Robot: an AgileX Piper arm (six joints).
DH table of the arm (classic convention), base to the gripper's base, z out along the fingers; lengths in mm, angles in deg. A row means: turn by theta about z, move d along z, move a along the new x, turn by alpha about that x. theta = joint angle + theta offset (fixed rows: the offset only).
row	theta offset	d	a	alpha
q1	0	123	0	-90
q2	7.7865	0	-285.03	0
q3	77.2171	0	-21.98	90
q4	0	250.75	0	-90
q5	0	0	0	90
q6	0	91	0	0
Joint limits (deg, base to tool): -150..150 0..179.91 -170..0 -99.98..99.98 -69.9..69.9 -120..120
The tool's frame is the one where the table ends.
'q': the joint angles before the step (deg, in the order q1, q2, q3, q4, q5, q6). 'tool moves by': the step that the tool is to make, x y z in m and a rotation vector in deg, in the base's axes. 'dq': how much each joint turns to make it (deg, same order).
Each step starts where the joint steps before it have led.
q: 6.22 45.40 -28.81 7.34 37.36 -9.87
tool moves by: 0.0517 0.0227 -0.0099 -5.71 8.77 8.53
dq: 5.87 17.39 -7.83 -3.03 0.14 -2.24
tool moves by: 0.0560 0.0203 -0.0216 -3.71 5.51 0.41
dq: 3.00 16.43 -8.50 -5.41 -1.79 5.50
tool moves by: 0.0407 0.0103 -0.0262 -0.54 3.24 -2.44
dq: 0.09 11.60 -6.17 -1.35 -2.10 3.60
